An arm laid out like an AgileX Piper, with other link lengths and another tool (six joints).
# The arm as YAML. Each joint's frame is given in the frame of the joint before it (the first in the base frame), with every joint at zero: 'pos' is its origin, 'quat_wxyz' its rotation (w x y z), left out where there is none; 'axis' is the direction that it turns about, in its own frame. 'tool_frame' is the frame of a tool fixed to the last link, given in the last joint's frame.
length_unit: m
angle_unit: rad
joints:
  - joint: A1
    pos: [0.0, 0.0, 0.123]
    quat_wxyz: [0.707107, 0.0, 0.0, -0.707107]
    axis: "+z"
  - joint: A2
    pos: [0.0, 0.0, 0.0]
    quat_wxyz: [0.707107, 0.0, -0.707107, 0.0]
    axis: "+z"
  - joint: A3
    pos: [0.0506, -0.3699, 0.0]
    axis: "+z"
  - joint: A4
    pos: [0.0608, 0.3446, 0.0]
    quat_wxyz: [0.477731, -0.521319, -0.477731, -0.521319]
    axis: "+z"
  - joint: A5
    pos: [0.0, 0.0, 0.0]
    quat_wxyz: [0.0, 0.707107, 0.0, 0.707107]
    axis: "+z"
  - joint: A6
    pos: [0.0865, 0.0, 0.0]
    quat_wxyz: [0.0, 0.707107, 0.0, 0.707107]
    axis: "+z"
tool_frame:
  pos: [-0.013, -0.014, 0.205]
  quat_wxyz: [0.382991, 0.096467, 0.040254, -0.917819]
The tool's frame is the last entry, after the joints.
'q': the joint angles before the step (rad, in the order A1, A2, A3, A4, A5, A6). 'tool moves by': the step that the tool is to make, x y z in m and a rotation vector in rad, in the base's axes. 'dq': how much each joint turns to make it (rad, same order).
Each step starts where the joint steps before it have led.
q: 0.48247 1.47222 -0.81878 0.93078 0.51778 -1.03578
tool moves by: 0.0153 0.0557 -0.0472 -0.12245 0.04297 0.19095
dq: 0.08789 0.24132 -0.20798 -0.16378 0.07297 0.04309
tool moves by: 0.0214 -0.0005 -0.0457 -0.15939 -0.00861 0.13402
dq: 0.01786 0.15031 -0.13327 -0.21550 0.05986 0.04392
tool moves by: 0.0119 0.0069 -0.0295 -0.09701 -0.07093 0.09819
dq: 0.04601 0.07506 -0.04263 -0.14089 -0.04420 0.01621
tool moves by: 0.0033 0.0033 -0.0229 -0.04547 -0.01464 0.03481
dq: 0.02022 0.05190 -0.01874 -0.05734 -0.02239 0.01548
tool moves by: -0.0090 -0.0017 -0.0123 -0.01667 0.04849 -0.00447
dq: 0.00000 0.02467 -0.01126 0.00694 0.03540 0.01028
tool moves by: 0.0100 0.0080 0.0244 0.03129 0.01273 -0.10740
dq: -0.00008 -0.01946 -0.04326 -0.01576 0.02822 0.13347
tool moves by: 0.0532 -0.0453 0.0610 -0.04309 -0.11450 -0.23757
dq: -0.03424 -0.08583 -0.04500 -0.28477 0.01740 0.38646
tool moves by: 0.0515 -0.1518 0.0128 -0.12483 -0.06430 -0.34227
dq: -0.17467 -0.05645 0.05714 -0.30720 0.02772 0.33979
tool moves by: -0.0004 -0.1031 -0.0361 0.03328 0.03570 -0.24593
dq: -0.18382 -0.00017 0.10102 0.00732 -0.06934 0.07879
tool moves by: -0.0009 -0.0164 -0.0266 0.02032 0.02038 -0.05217
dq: -0.03918 0.03826 0.02178 0.01828 -0.04486 0.01122
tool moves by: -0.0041 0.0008 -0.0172 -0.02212 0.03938 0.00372
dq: 0.01063 0.03956 -0.01315 -0.01913 0.01956 0.01634
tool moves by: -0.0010 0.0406 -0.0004 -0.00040 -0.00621 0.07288
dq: 0.07399 0.01096 -0.01452 -0.00477 -0.00172 0.00471
